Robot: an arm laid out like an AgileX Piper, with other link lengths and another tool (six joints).
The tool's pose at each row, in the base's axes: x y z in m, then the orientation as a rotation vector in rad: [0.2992, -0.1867, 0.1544, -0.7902, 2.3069, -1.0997]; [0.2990, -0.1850, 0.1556, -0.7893, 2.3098, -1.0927]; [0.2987, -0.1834, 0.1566, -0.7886, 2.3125, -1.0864]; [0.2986, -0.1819, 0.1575, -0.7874, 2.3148, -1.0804]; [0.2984, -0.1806, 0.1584, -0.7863, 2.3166, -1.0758]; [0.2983, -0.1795, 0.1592, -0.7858, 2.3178, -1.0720]
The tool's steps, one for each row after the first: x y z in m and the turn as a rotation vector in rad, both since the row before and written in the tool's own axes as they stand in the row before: [-0.0012, 0.0000, -0.0017, -0.0048, -0.0012, 0.0025]; [-0.0010, 0.0001, -0.0016, -0.0044, -0.0010, 0.0022]; [-0.0011, 0.0001, -0.0014, -0.0039, -0.0011, 0.0025]; [-0.0009, 0.0000, -0.0013, -0.0030, -0.0008, 0.0020]; [-0.0008, 0.0000, -0.0011, -0.0024, -0.0009, 0.0014]
